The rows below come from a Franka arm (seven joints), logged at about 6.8 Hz.
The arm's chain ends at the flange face. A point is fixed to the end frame.
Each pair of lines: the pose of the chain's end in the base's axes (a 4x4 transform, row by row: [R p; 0 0 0 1], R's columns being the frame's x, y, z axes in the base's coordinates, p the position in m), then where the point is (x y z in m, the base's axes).
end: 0.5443, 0.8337, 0.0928, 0.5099; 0.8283, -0.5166, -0.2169, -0.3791; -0.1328, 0.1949, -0.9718, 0.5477; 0, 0, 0, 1
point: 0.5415 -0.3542 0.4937
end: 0.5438, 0.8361, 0.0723, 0.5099; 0.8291, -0.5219, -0.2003, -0.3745; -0.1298, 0.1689, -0.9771, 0.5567; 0, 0, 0, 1
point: 0.5405 -0.3488 0.5025
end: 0.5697, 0.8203, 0.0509, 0.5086; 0.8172, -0.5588, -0.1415, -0.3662; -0.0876, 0.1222, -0.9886, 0.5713; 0, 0, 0, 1
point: 0.5392 -0.3382 0.5183
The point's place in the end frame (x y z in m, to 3 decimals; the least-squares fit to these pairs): 0.045 0.003 0.050
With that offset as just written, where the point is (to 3 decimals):
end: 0.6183, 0.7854, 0.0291, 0.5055; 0.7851, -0.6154, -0.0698, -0.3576; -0.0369, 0.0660, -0.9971, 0.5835; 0, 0, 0, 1
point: 0.537 -0.328 0.532
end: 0.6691, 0.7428, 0.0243, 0.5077; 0.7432, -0.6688, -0.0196, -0.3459; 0.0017, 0.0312, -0.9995, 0.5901; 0, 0, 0, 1
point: 0.541 -0.315 0.540
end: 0.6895, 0.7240, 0.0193, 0.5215; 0.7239, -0.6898, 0.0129, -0.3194; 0.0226, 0.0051, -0.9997, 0.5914; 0, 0, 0, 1
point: 0.556 -0.288 0.542
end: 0.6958, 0.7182, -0.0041, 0.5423; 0.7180, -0.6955, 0.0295, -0.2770; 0.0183, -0.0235, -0.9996, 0.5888; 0, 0, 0, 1
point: 0.576 -0.245 0.540
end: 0.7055, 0.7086, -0.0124, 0.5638; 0.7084, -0.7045, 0.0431, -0.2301; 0.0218, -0.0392, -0.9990, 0.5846; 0, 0, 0, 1
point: 0.597 -0.198 0.536
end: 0.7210, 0.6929, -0.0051, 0.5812; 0.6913, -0.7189, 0.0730, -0.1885; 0.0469, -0.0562, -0.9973, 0.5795; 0, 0, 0, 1
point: 0.615 -0.156 0.532
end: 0.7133, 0.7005, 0.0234, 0.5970; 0.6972, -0.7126, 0.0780, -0.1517; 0.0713, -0.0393, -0.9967, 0.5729; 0, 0, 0, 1
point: 0.632 -0.119 0.526
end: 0.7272, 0.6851, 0.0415, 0.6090; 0.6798, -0.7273, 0.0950, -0.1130; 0.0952, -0.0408, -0.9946, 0.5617; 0, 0, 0, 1
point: 0.646 -0.080 0.516
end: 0.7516, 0.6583, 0.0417, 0.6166; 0.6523, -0.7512, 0.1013, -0.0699; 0.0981, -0.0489, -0.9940, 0.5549; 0, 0, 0, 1
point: 0.654 -0.038 0.509
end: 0.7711, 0.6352, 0.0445, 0.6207; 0.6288, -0.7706, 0.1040, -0.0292; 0.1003, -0.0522, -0.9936, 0.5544; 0, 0, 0, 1
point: 0.660 0.002 0.509
